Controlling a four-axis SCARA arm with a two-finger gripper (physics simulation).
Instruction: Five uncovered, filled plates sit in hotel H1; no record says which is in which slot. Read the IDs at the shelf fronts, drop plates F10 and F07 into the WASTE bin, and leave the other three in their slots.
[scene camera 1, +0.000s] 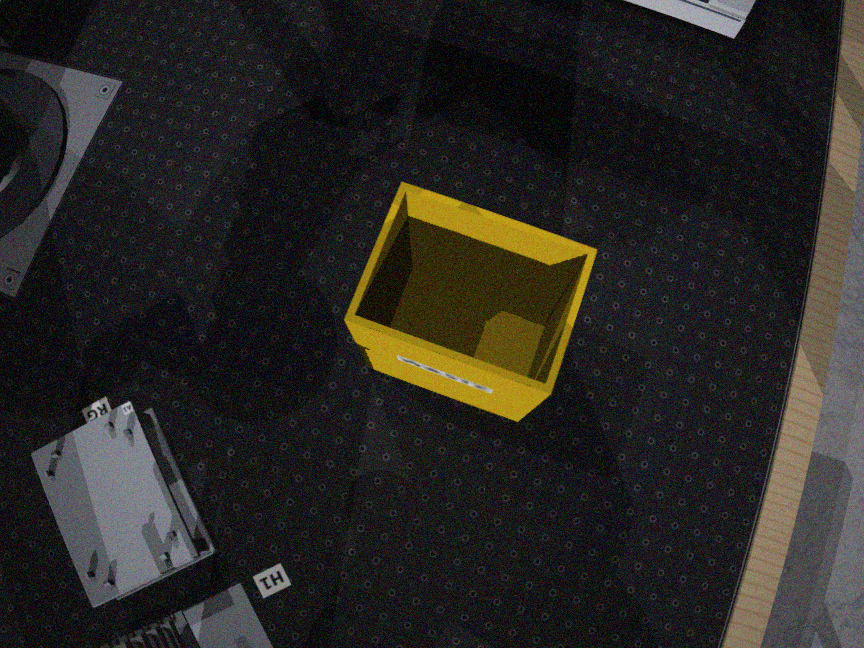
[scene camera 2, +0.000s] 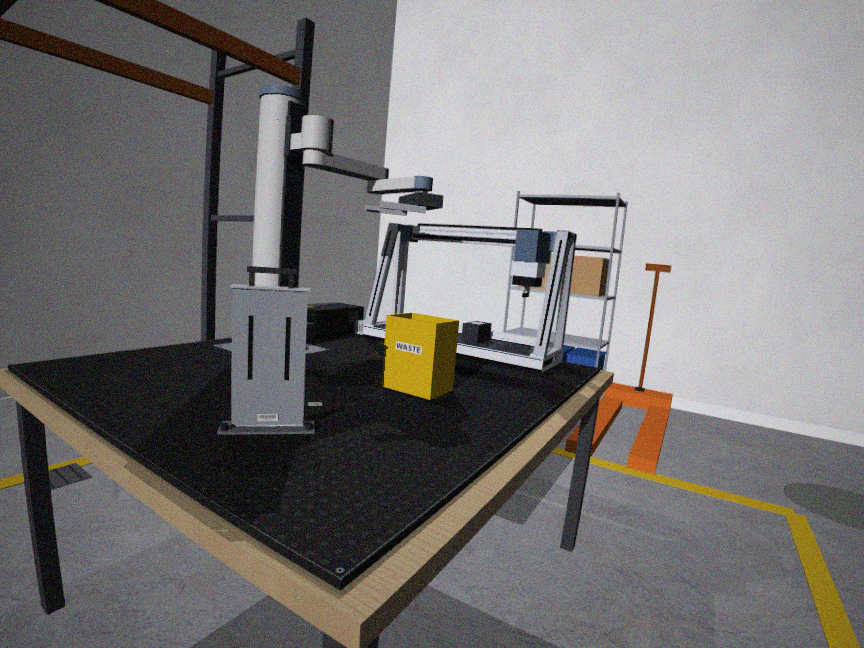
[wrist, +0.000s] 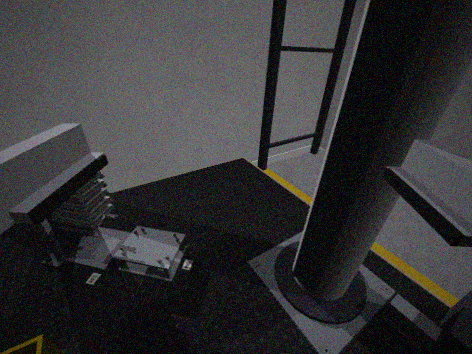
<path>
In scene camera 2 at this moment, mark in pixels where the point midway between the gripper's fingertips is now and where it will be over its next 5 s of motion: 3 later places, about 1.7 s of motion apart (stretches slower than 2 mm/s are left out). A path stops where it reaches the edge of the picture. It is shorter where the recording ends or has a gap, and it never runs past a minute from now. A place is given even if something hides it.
The gripper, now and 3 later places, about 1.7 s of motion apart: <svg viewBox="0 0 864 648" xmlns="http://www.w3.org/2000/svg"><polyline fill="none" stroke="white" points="372,206 386,203 393,200 285,183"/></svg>
</path>
